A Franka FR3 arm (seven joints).
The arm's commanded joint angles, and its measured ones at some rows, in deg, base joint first. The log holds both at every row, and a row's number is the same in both.
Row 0, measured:
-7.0 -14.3 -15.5 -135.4 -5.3 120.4 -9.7
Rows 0 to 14, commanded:
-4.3 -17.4 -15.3 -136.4 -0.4 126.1 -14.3
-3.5 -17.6 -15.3 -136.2 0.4 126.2 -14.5
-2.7 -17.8 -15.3 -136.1 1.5 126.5 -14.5
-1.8 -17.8 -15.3 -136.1 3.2 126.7 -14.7
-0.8 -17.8 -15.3 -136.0 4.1 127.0 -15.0
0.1 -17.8 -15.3 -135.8 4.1 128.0 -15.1
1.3 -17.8 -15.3 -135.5 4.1 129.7 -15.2
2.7 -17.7 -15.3 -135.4 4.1 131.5 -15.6
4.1 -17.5 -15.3 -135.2 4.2 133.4 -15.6
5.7 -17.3 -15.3 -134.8 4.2 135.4 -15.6
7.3 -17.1 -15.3 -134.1 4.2 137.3 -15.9
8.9 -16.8 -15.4 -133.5 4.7 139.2 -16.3
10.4 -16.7 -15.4 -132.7 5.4 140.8 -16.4
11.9 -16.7 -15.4 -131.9 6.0 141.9 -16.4
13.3 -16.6 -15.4 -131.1 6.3 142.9 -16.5
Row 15, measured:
9.4 -15.9 -15.0 -134.1 3.6 140.1 -14.5
